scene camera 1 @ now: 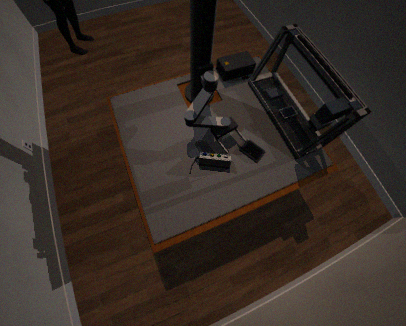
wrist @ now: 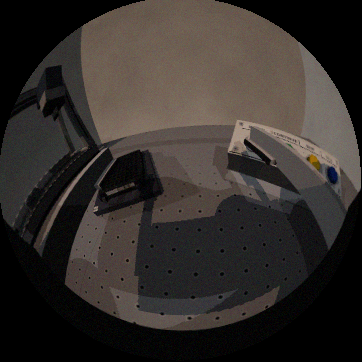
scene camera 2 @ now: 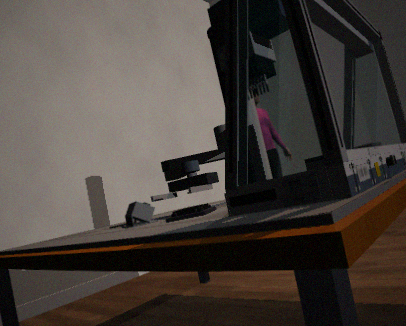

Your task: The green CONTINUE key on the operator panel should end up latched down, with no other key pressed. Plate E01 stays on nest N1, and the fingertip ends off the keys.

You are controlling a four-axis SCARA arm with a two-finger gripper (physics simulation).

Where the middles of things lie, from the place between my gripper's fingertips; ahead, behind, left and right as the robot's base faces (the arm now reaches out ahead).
Scene:
My gripper is now 13 cm to the right of the black tray point(wrist: 130, 171), 6 cm above it and 4 cm short of it.

